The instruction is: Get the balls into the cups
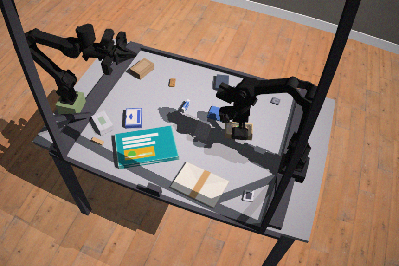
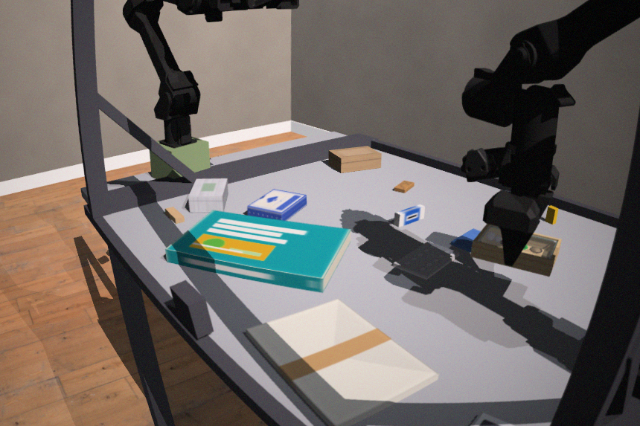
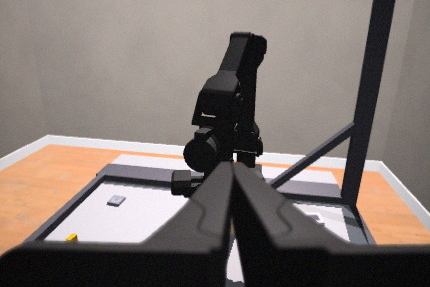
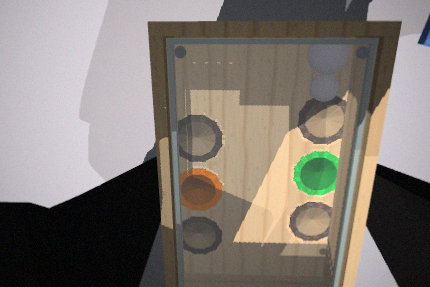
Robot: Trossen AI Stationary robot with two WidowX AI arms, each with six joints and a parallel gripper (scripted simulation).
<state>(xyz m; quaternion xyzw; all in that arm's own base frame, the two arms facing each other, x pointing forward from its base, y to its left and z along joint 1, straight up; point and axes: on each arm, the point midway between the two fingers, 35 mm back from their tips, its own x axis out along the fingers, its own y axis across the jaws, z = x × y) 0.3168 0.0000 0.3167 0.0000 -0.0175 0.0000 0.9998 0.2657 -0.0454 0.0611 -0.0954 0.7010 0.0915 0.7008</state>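
My right hand is 30 mm above the covered wooden puzzle.
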